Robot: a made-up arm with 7 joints. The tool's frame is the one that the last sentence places.
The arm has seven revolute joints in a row. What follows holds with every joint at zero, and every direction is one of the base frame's.
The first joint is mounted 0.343 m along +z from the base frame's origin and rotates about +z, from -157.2 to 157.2 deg.
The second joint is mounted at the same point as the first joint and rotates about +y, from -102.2 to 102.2 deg.
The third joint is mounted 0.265 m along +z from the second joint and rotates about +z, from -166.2 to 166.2 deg.
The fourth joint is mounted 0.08 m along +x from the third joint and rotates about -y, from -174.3 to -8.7 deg.
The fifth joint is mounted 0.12 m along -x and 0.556 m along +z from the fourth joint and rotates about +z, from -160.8 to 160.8 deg.
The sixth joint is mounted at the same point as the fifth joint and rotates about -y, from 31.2 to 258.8 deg.
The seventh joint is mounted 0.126 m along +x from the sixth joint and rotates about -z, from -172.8 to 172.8 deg.
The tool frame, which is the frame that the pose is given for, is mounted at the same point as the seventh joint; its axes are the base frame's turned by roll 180, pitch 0 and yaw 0 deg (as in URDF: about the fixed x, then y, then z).
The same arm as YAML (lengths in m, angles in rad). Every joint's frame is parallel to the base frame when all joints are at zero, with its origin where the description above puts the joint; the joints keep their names.
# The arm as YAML. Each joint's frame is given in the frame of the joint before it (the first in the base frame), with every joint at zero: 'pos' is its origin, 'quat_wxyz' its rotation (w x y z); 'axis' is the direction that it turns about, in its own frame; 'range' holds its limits. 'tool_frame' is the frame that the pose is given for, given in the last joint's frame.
length_unit: m
angle_unit: rad
joints:
  - joint: joint 1
    pos: [0.0, 0.0, 0.343]
    quat_wxyz: [1.0, 0.0, 0.0, 0.0]
    axis: "+z"
    range: [-2.7437, 2.7437]
  - joint: joint 2
    pos: [0.0, 0.0, 0.0]
    quat_wxyz: [1.0, 0.0, 0.0, 0.0]
    axis: "+y"
    range: [-1.7837, 1.7837]
  - joint: joint 3
    pos: [0.0, 0.0, 0.265]
    quat_wxyz: [1.0, 0.0, 0.0, 0.0]
    axis: "+z"
    range: [-2.9007, 2.9007]
  - joint: joint 4
    pos: [0.08, 0.0, 0.0]
    quat_wxyz: [1.0, 0.0, 0.0, 0.0]
    axis: "-y"
    range: [-3.0421, -0.1518]
  - joint: joint 5
    pos: [-0.12, 0.0, 0.556]
    quat_wxyz: [1.0, 0.0, 0.0, 0.0]
    axis: "+z"
    range: [-2.8065, 2.8065]
  - joint: joint 6
    pos: [0.0, 0.0, 0.0]
    quat_wxyz: [1.0, 0.0, 0.0, 0.0]
    axis: "-y"
    range: [0.5445, 4.5169]
  - joint: joint 7
    pos: [0.126, 0.0, 0.0]
    quat_wxyz: [1.0, 0.0, 0.0, 0.0]
    axis: "-z"
    range: [-3.0159, 3.0159]
tool_frame:
  pos: [0.0, 0.0, 0.0]
  quat_wxyz: [0.0, 1.0, 0.0, 0.0]

